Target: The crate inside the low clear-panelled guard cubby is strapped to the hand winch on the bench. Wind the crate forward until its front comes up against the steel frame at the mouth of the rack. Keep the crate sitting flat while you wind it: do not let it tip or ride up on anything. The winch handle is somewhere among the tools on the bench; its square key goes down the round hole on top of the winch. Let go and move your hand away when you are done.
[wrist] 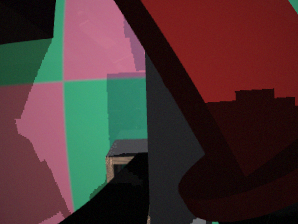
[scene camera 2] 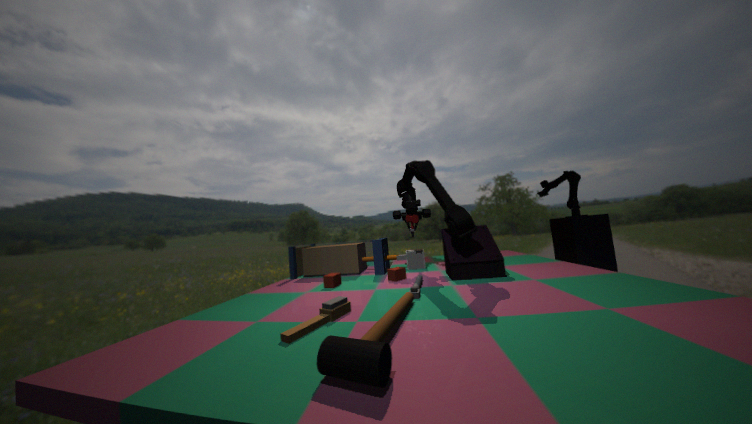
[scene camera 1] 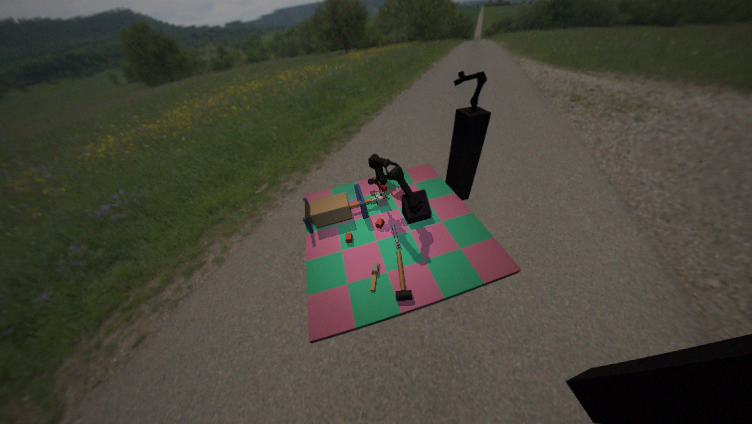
Scene:
The same spot on a low cubby: (scene camera 2: 359, 257) is (scene camera 1: 351, 212).

